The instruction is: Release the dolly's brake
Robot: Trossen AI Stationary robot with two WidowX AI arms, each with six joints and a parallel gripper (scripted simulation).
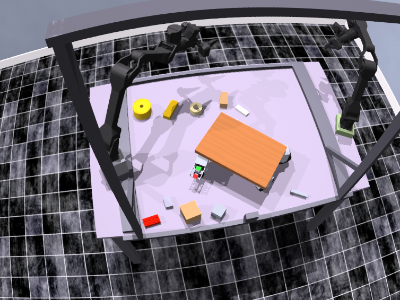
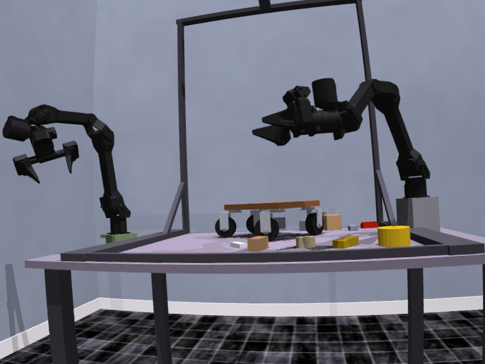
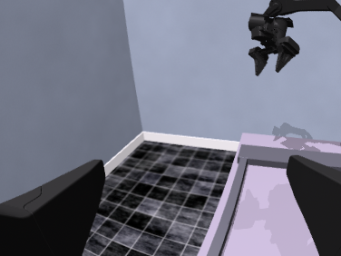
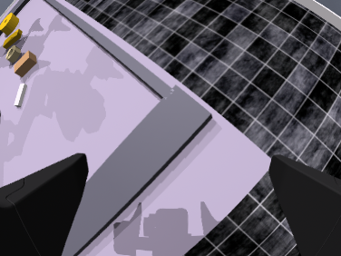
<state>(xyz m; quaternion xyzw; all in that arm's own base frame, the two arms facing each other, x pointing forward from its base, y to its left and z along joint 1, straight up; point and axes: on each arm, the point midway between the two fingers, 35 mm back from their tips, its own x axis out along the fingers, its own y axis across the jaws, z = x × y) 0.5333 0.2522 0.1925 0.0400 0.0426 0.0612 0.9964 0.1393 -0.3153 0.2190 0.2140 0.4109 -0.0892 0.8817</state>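
Now: the brake pedal 50 cm behind my left hand, 13 cm to the left of it and 23 cm below it. Round my left hand: yellow bar (15 cm behind, 18 cm to the left, 30 cm below); then tan block (15 cm behind, 6 cm to the right, 29 cm below); then white bar (21 cm behind, 13 cm to the right, 30 cm below).
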